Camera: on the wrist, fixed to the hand. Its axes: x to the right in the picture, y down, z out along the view.
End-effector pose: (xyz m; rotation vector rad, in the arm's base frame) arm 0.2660 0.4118 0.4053 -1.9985 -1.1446 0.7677
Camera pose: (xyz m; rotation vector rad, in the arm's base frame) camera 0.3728 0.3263 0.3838 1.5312 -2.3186 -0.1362
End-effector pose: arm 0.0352 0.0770 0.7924 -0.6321 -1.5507 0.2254
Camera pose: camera 0.1491 0.1232 0.7286 -2.1125 1.3785 1.4316
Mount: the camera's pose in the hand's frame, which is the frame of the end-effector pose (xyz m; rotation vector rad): -0.0264 0.0991 -0.0930 -0.1969 1.0346 2.9445
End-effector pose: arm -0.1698 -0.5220 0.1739 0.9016 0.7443 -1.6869
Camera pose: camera -0.0505 -0.4590 0.1428 1.1532 -0.3168 1.4605
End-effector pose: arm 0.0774 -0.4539 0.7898 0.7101 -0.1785 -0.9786
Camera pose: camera 0.1728 -0.3537 0.7850 0.0582 -0.0355 2.1228
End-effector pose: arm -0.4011 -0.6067 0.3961 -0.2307 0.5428 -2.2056
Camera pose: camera -0.3475 -0.6136 0.2686 1.0201 0.6136 0.8050
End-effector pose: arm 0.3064 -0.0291 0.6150 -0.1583 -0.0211 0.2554
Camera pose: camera 0.2599 0.0446 0.5074 0.3366 -1.1530 -2.6536
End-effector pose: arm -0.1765 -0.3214 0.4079 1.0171 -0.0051 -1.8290
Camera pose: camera -0.0384 -0.3119 0.4066 0.4816 -0.4006 1.3257
